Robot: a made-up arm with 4 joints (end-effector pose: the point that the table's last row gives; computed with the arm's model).
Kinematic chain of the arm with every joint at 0, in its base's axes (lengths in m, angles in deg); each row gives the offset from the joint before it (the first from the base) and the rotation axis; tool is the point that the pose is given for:
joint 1: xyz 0 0 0.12 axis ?
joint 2: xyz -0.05 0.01 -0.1 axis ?
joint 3: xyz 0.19 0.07 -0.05 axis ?
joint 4: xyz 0.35 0.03 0 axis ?
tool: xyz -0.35 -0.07 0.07
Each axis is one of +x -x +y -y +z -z.
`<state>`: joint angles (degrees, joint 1 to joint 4).
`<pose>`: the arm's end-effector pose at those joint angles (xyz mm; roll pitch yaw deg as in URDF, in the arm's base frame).
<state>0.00 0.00 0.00 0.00</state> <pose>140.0 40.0 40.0 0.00 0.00 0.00</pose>
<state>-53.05 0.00 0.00 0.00</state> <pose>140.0 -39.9 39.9 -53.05 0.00 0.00</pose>
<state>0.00 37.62 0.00 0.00</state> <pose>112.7 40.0 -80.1 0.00 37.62 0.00</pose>
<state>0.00 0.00 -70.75 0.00</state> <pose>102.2 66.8 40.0 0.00 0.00 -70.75</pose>
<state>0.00 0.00 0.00 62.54</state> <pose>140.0 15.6 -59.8 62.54 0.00 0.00</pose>
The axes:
joint 1: +x
joint 2: +y
joint 3: +z
joint 4: +x

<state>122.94 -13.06 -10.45 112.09</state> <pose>165.5 124.7 286.1 -124.50 15.85 -5.24</pose>
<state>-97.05 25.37 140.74 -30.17</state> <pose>138.6 -147.2 61.2 68.41 41.97 160.22</pose>
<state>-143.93 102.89 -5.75 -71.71</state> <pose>-56.6 -301.8 272.6 -142.13 -57.45 -114.37</pose>
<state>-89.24 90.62 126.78 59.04</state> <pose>-126.6 -340.5 -4.1 149.05 52.46 89.39</pose>
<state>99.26 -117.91 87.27 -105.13</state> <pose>-84.2 19.8 209.9 -36.85 -78.26 -96.29</pose>
